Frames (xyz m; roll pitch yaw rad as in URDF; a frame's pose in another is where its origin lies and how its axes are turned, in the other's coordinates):
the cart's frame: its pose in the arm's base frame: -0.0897 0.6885 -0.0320 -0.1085 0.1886 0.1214
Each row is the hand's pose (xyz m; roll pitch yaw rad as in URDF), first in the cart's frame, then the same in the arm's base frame.
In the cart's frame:
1: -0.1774 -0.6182 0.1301 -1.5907 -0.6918 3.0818
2: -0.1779 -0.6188 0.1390 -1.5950 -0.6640 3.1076
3: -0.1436 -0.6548 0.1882 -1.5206 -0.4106 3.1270
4: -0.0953 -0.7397 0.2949 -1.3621 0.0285 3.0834
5: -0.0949 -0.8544 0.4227 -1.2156 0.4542 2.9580
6: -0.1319 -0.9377 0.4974 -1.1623 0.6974 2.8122
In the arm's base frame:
1: -0.1534 0.0758 0.1941 -1.4084 -0.8666 3.0847
2: -0.1523 0.0763 0.2029 -1.4248 -0.8428 3.1222
3: -0.1053 0.0513 0.2483 -1.3885 -0.5947 -3.0885
4: -0.0280 -0.0126 0.3525 -1.2433 -0.1537 -3.0756
5: 0.0105 -0.1088 0.4894 -1.0705 0.2840 -3.1409
6: -0.0010 -0.1855 0.5782 -0.9727 0.5439 3.0547

